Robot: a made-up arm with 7 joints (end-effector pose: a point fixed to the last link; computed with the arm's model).
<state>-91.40 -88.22 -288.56 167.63 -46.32 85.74 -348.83</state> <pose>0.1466 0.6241 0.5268 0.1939 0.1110 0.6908 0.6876</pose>
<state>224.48 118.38 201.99 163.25 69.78 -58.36 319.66</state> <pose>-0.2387 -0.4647 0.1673 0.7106 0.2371 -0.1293 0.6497</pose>
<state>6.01 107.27 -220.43 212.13 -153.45 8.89 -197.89</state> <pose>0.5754 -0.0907 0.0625 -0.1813 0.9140 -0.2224 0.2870</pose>
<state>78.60 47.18 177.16 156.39 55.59 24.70 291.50</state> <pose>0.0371 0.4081 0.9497 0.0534 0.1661 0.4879 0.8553</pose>
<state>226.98 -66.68 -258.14 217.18 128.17 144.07 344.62</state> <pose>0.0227 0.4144 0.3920 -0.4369 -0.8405 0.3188 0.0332</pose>
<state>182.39 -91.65 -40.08 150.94 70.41 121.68 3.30</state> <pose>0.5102 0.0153 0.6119 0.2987 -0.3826 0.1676 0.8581</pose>
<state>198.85 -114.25 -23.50 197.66 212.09 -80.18 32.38</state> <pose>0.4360 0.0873 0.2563 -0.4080 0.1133 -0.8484 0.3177</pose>
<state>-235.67 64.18 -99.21 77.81 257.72 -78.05 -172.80</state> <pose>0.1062 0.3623 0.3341 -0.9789 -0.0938 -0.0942 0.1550</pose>
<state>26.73 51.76 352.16 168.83 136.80 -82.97 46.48</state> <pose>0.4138 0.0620 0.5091 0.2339 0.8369 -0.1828 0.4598</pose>
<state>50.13 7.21 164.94 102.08 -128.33 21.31 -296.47</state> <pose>-0.3670 -0.2950 0.7713 0.2813 -0.4088 -0.2949 0.8166</pose>
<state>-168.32 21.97 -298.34 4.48 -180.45 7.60 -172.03</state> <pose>0.0737 -0.0377 0.1178 -0.5207 0.8371 -0.1360 0.0983</pose>
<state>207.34 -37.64 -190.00 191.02 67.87 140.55 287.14</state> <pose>0.2040 0.2966 0.7089 -0.2402 -0.9330 -0.1794 0.1990</pose>
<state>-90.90 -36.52 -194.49 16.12 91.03 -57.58 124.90</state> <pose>0.2341 0.0892 0.2484 -0.3568 0.7464 -0.4315 0.3596</pose>
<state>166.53 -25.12 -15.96 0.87 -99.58 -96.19 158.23</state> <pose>-0.1179 -0.0775 0.4625 0.3213 0.5710 -0.7368 0.1670</pose>
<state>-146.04 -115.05 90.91 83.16 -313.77 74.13 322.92</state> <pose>0.3657 -0.3565 0.2075 0.8101 -0.1141 -0.3455 0.4598</pose>
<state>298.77 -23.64 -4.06 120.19 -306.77 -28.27 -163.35</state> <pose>-0.1257 -0.1050 0.9798 0.2275 -0.1216 -0.0170 0.9660</pose>
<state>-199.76 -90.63 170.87 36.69 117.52 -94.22 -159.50</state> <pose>0.0292 -0.1687 0.2204 0.3503 0.3191 -0.8569 0.2029</pose>
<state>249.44 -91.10 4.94 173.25 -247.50 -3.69 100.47</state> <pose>0.1302 0.6603 0.4370 -0.6307 -0.1964 -0.4321 0.6139</pose>
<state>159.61 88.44 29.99 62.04 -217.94 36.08 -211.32</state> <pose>-0.1435 -0.2175 -0.0914 0.3357 -0.8365 0.3019 0.3105</pose>
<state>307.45 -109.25 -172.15 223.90 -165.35 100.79 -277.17</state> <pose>-0.1936 0.4093 0.5970 -0.2828 0.2137 -0.9089 0.2195</pose>
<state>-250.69 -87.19 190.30 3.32 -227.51 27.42 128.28</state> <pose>-0.0879 0.2409 0.2153 -0.8061 -0.1378 -0.1534 0.5547</pose>
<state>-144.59 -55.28 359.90 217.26 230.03 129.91 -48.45</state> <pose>0.2706 0.3719 0.3196 -0.5386 -0.6650 0.2804 0.4348</pose>
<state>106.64 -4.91 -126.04 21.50 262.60 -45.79 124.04</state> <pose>0.2590 0.1134 0.2972 -0.8543 0.2999 -0.0757 0.4178</pose>
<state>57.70 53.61 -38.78 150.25 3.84 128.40 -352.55</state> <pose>0.4122 0.3113 0.4043 0.9370 0.1630 -0.1215 0.2840</pose>
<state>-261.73 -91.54 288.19 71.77 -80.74 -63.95 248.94</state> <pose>0.2867 -0.2014 0.6271 0.0631 0.0533 0.7505 0.6557</pose>
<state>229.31 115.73 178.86 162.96 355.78 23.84 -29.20</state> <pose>-0.4470 -0.5172 0.1192 0.4434 0.4166 -0.7846 0.1191</pose>
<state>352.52 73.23 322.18 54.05 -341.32 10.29 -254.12</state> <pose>0.1339 -0.3625 -0.0022 0.2179 -0.9144 0.0923 0.3285</pose>
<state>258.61 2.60 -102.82 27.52 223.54 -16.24 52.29</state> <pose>-0.2269 -0.0074 0.1883 0.5163 -0.8417 -0.0714 0.1410</pose>
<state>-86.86 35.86 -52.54 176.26 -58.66 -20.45 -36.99</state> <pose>0.1669 -0.4131 0.8268 0.2626 0.3087 -0.3795 0.8317</pose>
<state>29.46 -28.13 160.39 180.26 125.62 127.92 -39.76</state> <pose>-0.0667 -0.2559 0.8457 0.8382 -0.1366 0.4995 0.1710</pose>
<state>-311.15 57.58 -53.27 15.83 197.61 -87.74 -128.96</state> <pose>0.0238 0.0385 0.3204 0.3548 -0.5724 -0.5538 0.4897</pose>
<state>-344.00 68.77 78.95 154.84 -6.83 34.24 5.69</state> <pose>0.5875 0.3602 0.5760 -0.7165 -0.0356 -0.2482 0.6509</pose>
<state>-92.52 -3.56 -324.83 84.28 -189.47 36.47 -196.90</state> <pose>0.2948 -0.4451 0.6170 0.4720 -0.0779 0.6726 0.5646</pose>
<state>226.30 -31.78 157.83 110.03 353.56 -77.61 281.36</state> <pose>0.3219 0.2683 0.7090 -0.0074 0.2452 0.8643 0.4391</pose>
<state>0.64 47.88 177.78 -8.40 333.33 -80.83 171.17</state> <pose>-0.1717 -0.0680 0.5230 0.4678 0.2368 -0.8514 0.0167</pose>
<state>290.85 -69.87 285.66 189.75 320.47 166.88 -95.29</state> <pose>-0.2296 0.3465 0.4258 0.5132 -0.6475 0.4280 0.3663</pose>
